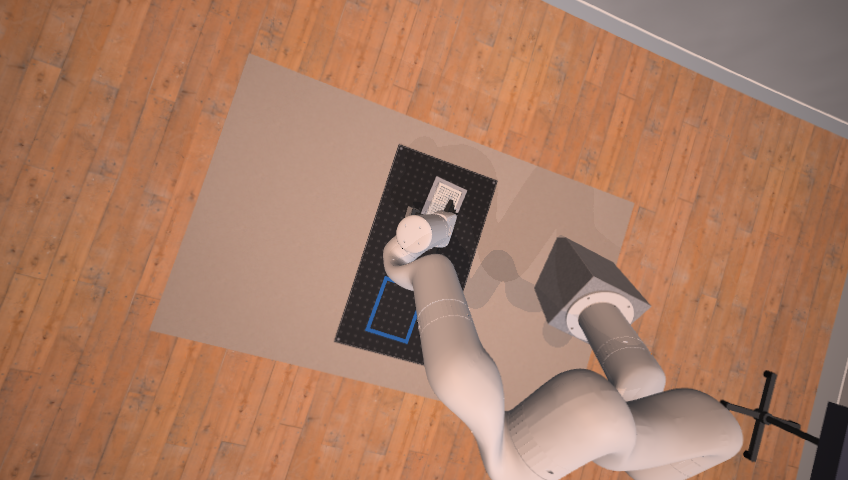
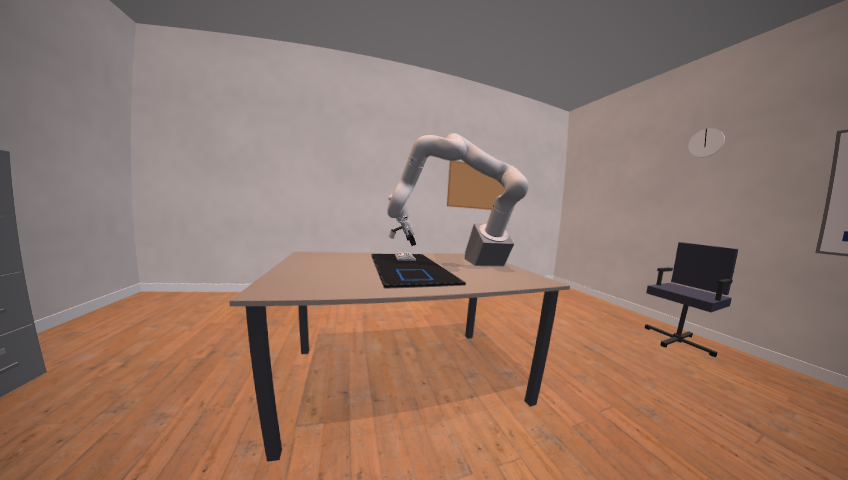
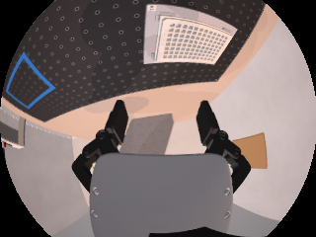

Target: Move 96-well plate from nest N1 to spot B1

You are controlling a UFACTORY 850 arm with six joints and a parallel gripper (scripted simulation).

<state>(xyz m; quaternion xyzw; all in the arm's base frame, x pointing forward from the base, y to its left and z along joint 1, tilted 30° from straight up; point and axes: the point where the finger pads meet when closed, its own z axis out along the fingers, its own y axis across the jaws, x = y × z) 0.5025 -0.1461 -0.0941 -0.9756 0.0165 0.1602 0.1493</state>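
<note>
My hand is 11 cm above the white 96-well plate, 8 cm to the left of it and 1 cm short of it.
</note>
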